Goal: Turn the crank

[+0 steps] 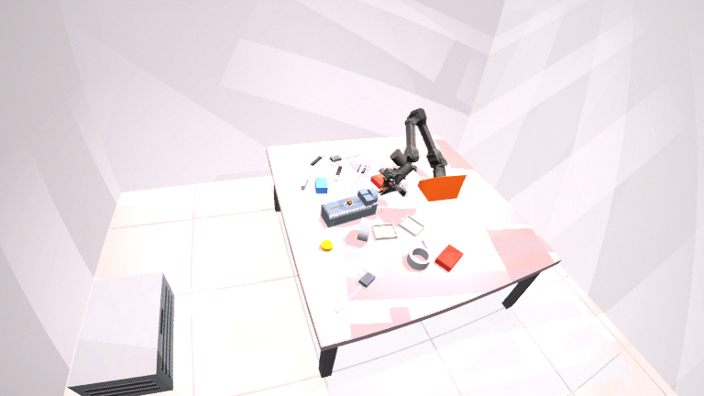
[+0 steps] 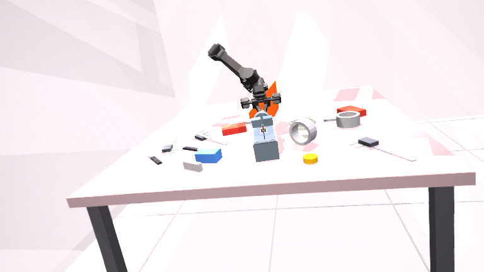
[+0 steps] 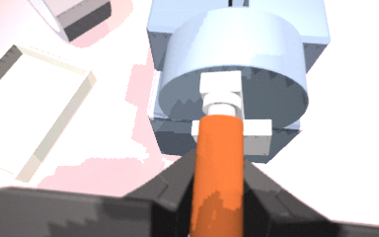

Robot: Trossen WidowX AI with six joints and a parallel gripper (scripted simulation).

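Right now my gripper tip is 2 cm past the orange handle and 3 cm below it. Also, from my gripper tip: red pointer 16 cm ahead, 2 cm to the left, 1 cm below; yellow disc 32 cm ahead, 19 cm to the left, 8 cm below; blue block 24 cm ahead, 21 cm to the right, 7 cm below.
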